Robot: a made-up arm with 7 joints.
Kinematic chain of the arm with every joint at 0, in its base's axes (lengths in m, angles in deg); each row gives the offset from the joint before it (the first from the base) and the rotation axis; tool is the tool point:
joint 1: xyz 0 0 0 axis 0 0.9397 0.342
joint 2: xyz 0 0 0 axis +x
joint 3: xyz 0 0 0 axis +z
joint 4: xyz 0.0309 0 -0.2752 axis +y
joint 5: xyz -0.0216 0 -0.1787 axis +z
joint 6: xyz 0 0 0 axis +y
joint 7: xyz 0 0 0 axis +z
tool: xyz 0 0 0
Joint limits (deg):
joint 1: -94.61..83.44
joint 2: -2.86..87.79
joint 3: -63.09..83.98
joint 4: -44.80..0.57
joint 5: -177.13..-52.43
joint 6: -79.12..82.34
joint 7: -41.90..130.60
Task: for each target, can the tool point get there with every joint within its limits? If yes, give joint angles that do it. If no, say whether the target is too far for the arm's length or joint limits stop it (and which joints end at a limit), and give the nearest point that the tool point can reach.
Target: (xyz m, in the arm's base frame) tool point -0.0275 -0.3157 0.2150
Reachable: no: joint limits stop it (at a limit: joint 1, joint 2, joint 4) | nearest point 0.3434 -0.2700 0.0571 | short by 0.406 m
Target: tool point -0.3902 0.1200 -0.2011
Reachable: yes | joints 70.05 25.70 -0.36 -23.74 -68.66 -50.79 42.33
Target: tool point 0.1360 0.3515 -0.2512
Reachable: yes | joints -14.22 41.66 63.08 -28.78 -69.53 -43.88 92.04
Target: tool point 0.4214 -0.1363 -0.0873
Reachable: yes | joints -74.19 8.08 -40.42 -31.57 -113.02 -17.65 21.20
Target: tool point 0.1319 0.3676 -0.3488
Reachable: no: too far | nearest point 0.1151 0.3208 -0.3044 | short by 0.067 m
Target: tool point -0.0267 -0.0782 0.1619
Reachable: no: joint limits stop it (at a limit: joint 1, joint 2, joint 4) | nearest point 0.3655 -0.2250 0.0995 | short by 0.423 m
